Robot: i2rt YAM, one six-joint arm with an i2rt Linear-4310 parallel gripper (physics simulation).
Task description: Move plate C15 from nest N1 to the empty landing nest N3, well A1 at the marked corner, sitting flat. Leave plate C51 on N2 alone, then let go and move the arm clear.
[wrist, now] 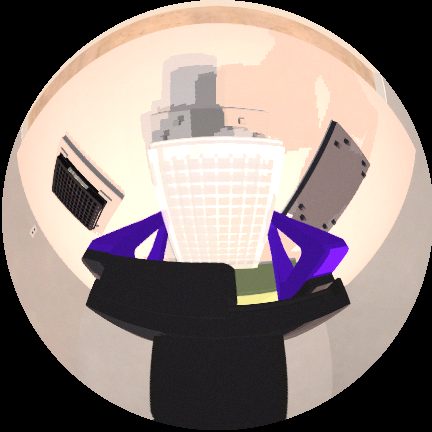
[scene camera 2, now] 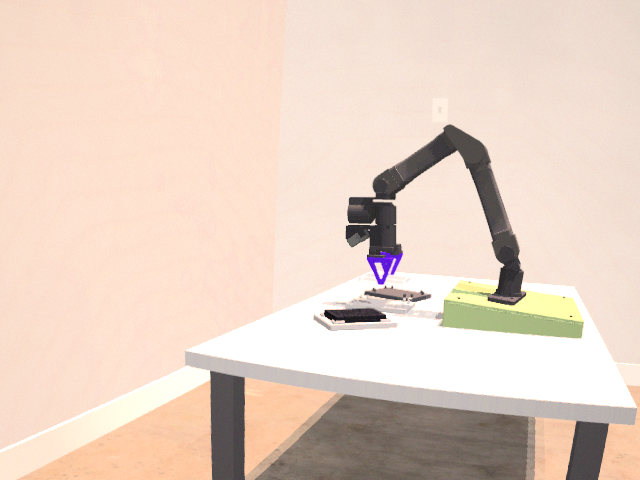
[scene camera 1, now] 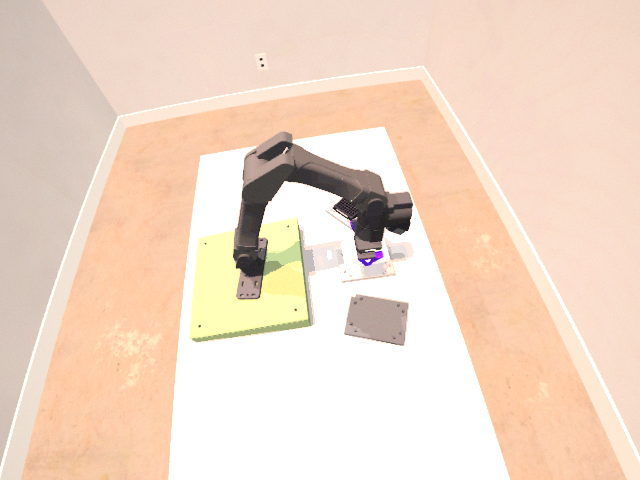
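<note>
My gripper (scene camera 1: 369, 259) (scene camera 2: 382, 270) (wrist: 217, 214) has purple fingers and is shut on the short sides of plate C15 (wrist: 217, 193), a pale see-through well plate. It holds the plate level, a little above the white nest (scene camera 1: 361, 276) in the middle of the row. In the wrist view the plate hides most of that nest. Black plate C51 (scene camera 1: 346, 209) (scene camera 2: 354, 313) (wrist: 76, 193) lies on its own white nest (scene camera 2: 330, 323) at the far end. An empty grey nest (scene camera 1: 377, 319) (scene camera 2: 397, 294) (wrist: 326, 185) lies at the other end.
The arm stands on a yellow-green base block (scene camera 1: 216, 310) (scene camera 2: 511, 317) on the white table (scene camera 1: 310, 413) (scene camera 2: 413, 371). Faint grey shadows of the arm fall on the table beside the middle nest.
</note>
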